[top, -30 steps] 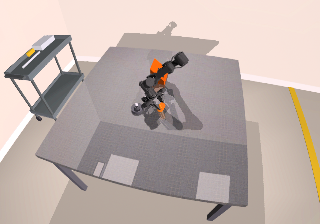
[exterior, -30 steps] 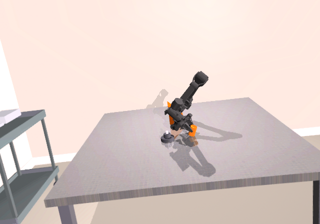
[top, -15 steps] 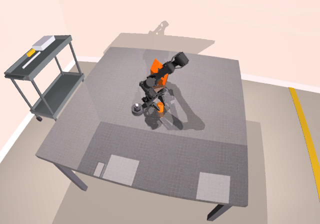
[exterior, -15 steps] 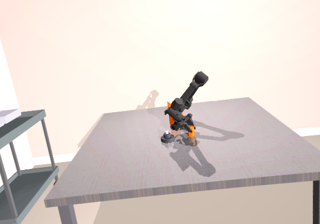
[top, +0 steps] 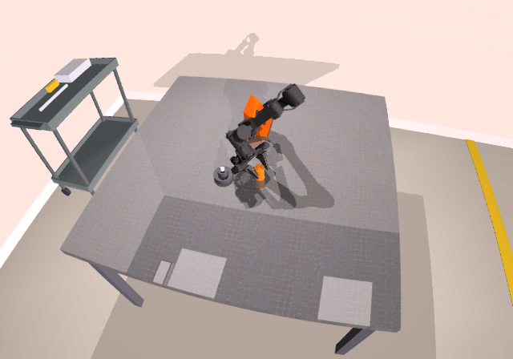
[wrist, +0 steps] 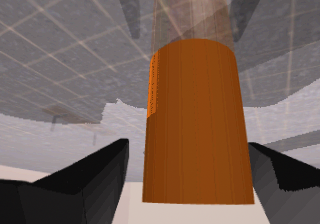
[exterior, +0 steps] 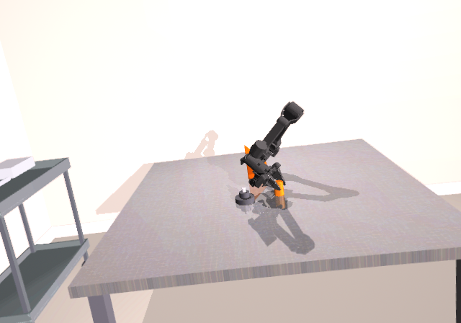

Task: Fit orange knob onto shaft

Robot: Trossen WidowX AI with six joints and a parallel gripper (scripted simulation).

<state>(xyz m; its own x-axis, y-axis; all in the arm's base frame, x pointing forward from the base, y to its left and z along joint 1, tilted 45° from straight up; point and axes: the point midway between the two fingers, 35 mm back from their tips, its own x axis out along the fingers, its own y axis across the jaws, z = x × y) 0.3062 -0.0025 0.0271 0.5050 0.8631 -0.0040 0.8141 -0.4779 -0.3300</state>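
The orange knob is 2 cm to the right of my gripper tip, 1 cm behind it and 1 cm above it. The rest, counted from my gripper tip: round pedestal 17 cm to the right.
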